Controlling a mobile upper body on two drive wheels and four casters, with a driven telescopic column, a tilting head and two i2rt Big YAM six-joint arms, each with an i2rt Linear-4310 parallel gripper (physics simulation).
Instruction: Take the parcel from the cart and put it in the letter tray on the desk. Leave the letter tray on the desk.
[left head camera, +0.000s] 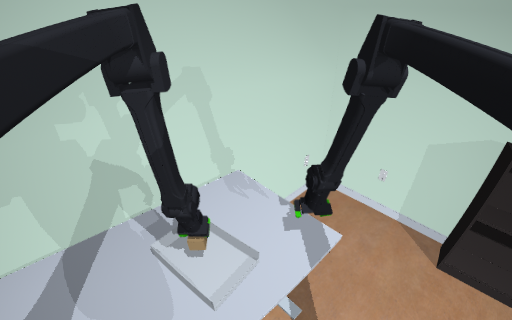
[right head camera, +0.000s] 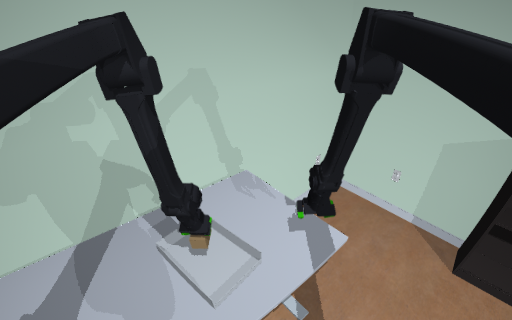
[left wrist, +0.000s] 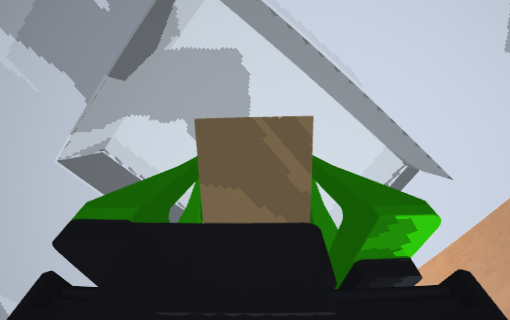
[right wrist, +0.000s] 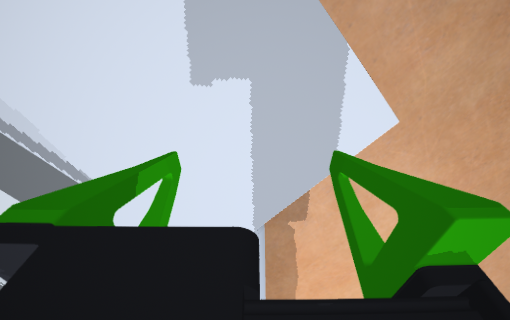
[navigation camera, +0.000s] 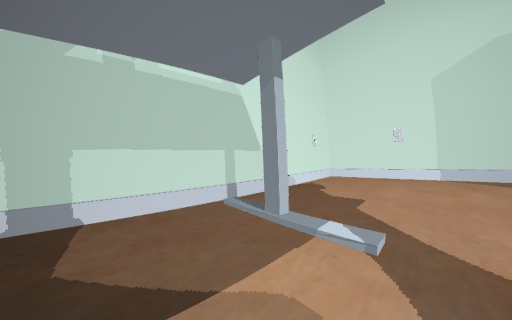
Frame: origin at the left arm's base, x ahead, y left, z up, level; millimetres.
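Where they show: left gripper, fingertip midpoint: (left head camera: 198, 232) (right head camera: 201, 231) (left wrist: 255, 160); right gripper, fingertip midpoint: (left head camera: 308, 215) (right head camera: 312, 216) (right wrist: 255, 159).
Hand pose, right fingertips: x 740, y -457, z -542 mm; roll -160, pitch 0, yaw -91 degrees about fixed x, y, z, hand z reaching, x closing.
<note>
After its pixels a point has its place.
The brown box-shaped parcel (left head camera: 197, 244) @(x 614, y -27, z -540 mm) (right head camera: 199, 243) @(x 614, y -27, z -543 mm) (left wrist: 256, 170) @(x 676, y -22, z -523 mm) is held between the green fingers of my left gripper (left head camera: 196, 237) @(x 676, y -23, z -550 mm) (right head camera: 198, 235) @(x 676, y -23, z -550 mm) (left wrist: 255, 160) @(x 676, y -23, z -550 mm), which is shut on it. The parcel hangs over the pale, low-walled letter tray (left head camera: 186, 278) @(x 565, y 32, z -688 mm) (right head camera: 188, 279) @(x 523, y 14, z -639 mm) (left wrist: 350, 85) @(x 737, y -123, z -628 mm), with its shadow on the tray floor. The tray lies on the light grey desk (left head camera: 280, 245) @(x 715, y -348, z -689 mm) (right head camera: 285, 245) @(x 718, y -354, z -690 mm) (left wrist: 465, 100) @(x 728, y -327, z -690 mm) (right wrist: 125, 60) @(x 826, y -304, z -690 mm). My right gripper (left head camera: 313, 215) @(x 740, y -457, z -542 mm) (right head camera: 315, 215) @(x 740, y -457, z -542 mm) (right wrist: 255, 159) @(x 740, y -457, z -542 mm) is open and empty over the desk's right part, right of the tray. The cart does not show.
A dark shelf unit (left head camera: 472, 220) @(x 866, y -1749, z -864 mm) (right head camera: 480, 240) @(x 857, y -1753, z -1013 mm) stands at the right on the brown floor. Pale green walls rise behind the desk. In the navigation camera view, a grey desk leg (navigation camera: 274, 150) @(x 917, y -292, z -1153 mm) with a long foot (navigation camera: 345, 232) stands under the desk top (navigation camera: 175, 35) @(x 872, y 53, z -715 mm).
</note>
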